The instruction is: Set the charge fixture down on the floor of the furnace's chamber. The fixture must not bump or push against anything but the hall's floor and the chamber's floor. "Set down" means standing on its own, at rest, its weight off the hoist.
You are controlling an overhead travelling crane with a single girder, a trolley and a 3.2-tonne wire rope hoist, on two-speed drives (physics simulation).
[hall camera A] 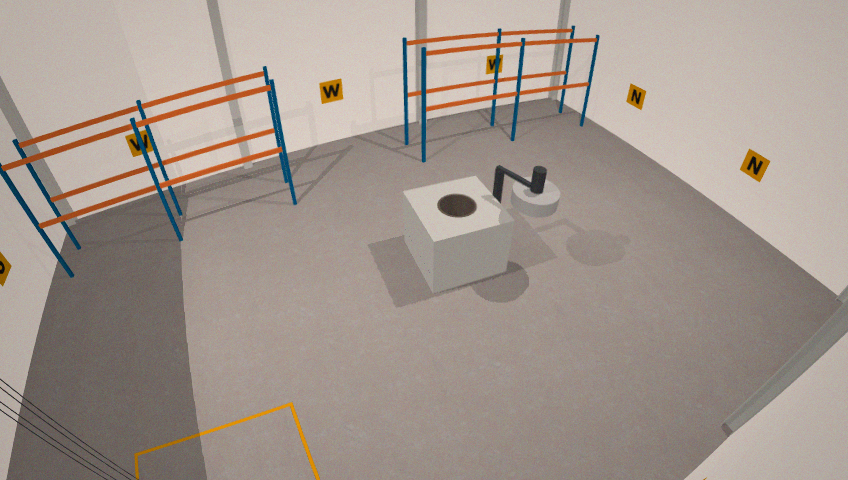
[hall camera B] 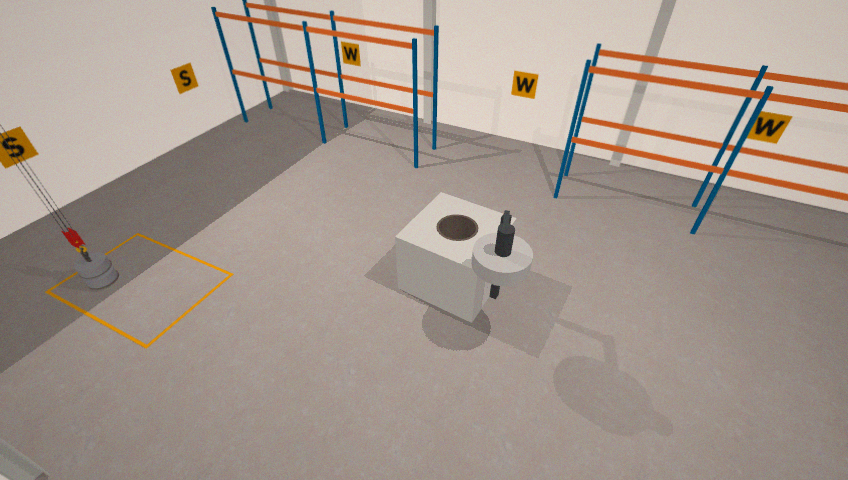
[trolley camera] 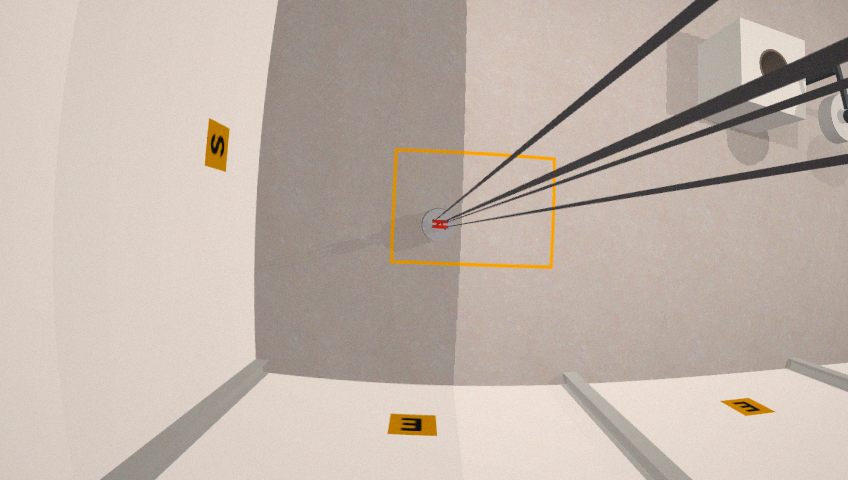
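The charge fixture [hall camera B: 97,273] [trolley camera: 428,231], a grey stepped cylinder, is upright inside the marked rectangle [hall camera A: 243,419] [hall camera B: 189,310] [trolley camera: 552,237]. Whether its underside touches the floor cannot be told. My hook [hall camera B: 83,252] [trolley camera: 439,224], below a red block, is engaged at the fixture's top; neither shows in hall camera A. The furnace [hall camera A: 470,255] [hall camera B: 434,285] [trolley camera: 720,71] is a pale box with a round opening [hall camera A: 457,205] [hall camera B: 457,227] [trolley camera: 772,59] in its top. The opening is uncovered; the chamber floor is hidden.
The round lid [hall camera A: 526,205] [hall camera B: 517,261] [trolley camera: 830,118] hangs beside the furnace on a dark arm, above the floor. Two blue-orange racks stand along the W wall: the left rack [hall camera A: 155,178] [hall camera B: 415,101] and the right rack [hall camera A: 423,118] [hall camera B: 730,160].
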